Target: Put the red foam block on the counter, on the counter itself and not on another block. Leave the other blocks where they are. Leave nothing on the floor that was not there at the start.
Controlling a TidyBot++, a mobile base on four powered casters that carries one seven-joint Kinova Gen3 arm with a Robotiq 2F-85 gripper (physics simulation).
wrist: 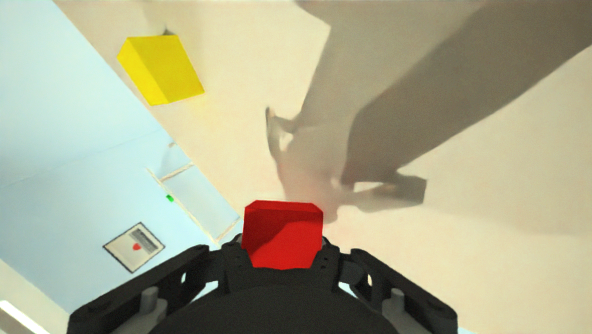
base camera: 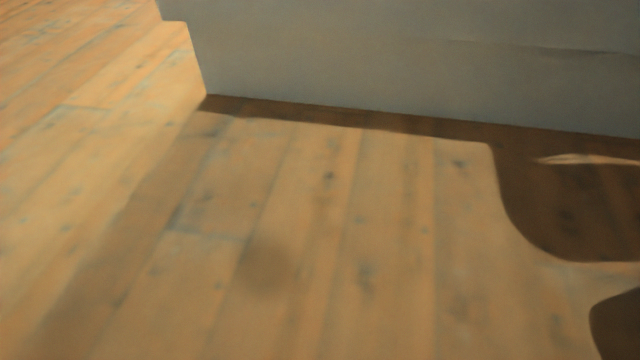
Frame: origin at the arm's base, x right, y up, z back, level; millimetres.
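Where they show: gripper, fingertip midpoint: (wrist: pixel 281 239).
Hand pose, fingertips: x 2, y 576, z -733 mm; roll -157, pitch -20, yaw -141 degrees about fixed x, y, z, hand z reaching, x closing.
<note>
Things, the pixels of their top centre, and the offset from my fingertips. "pt": a spot on its surface instead. Level surfaces: height alone.
- red foam block, surface spot: (wrist: pixel 283 232) pt dx +13, dy +7, dz +40 mm
- beige counter, its level: dy -63 mm
- yellow block, middle of its top: (wrist: pixel 141 79) dx +249, dy -18, dz -30 mm
- counter's grey base, surface spot: (base camera: pixel 400 75) pt dx +111, dy -905, dz +155 mm
- wooden floor, its level: dy -973 mm
My gripper (wrist: pixel 281 239) is shut on the red foam block (wrist: pixel 283 232), which sits between the two black fingertips at the lower middle of the wrist view. The beige counter (wrist: pixel 480 270) lies beyond and below the block. A faint red tint and the gripper's shadow fall on the counter close to the block's far edge. The block looks low over the counter; whether its hidden underside touches is not visible. A yellow block (wrist: pixel 170 70) rests on the counter at the upper left, well apart from the red one. The gripper does not show in the base view.
The counter's grey base (base camera: pixel 400 75) rises from the wooden floor (base camera: pixel 300 210) in the base view, with arm shadows at the right. Past the counter's edge in the wrist view are a pale blue wall (wrist: pixel 60 210), a framed picture (wrist: pixel 134 247) and a small green item (wrist: pixel 170 198).
</note>
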